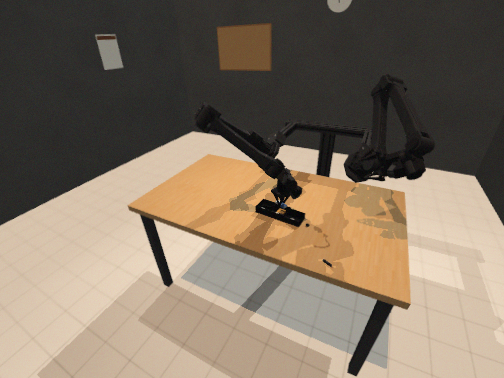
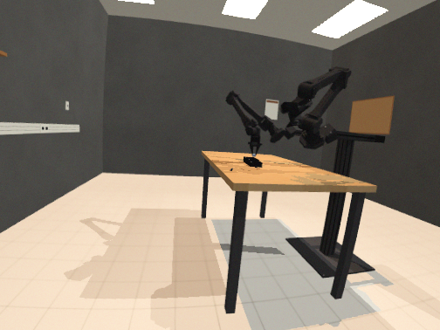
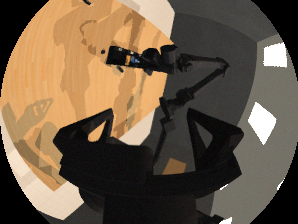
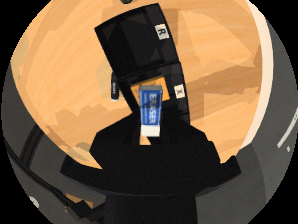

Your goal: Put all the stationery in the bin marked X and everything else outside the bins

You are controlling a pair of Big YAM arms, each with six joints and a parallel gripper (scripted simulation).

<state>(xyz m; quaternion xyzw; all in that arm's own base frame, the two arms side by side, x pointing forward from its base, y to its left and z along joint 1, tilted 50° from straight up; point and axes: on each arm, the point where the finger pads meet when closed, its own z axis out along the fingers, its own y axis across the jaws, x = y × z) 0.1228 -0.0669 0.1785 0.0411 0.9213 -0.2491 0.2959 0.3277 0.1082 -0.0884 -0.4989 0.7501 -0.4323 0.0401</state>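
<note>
Now: right hand 10 mm to the left of the blue item. Round my right hand: orange item 60 mm below; then black bin unit 50 mm below, 10 mm ahead.
</note>
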